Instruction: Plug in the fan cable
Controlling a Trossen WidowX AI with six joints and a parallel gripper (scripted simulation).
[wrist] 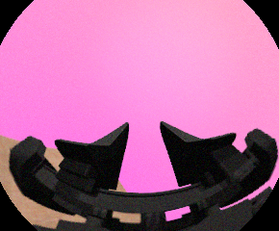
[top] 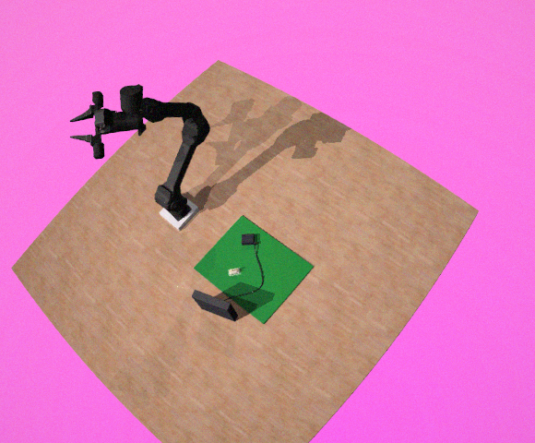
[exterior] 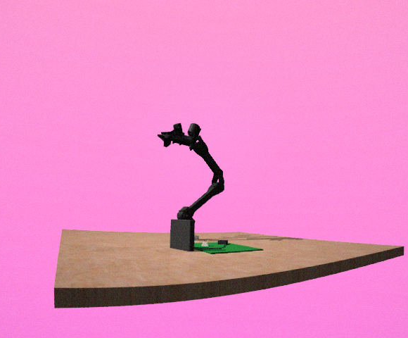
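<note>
My gripper tip is now 57 cm above the dark fan plug, 35 cm short of it and 25 cm to the right of it. Also, from my gripper tip: green board 59 cm below, 43 cm ahead, 19 cm to the left; then black fan 52 cm below, 46 cm ahead, 2 cm to the left.
</note>
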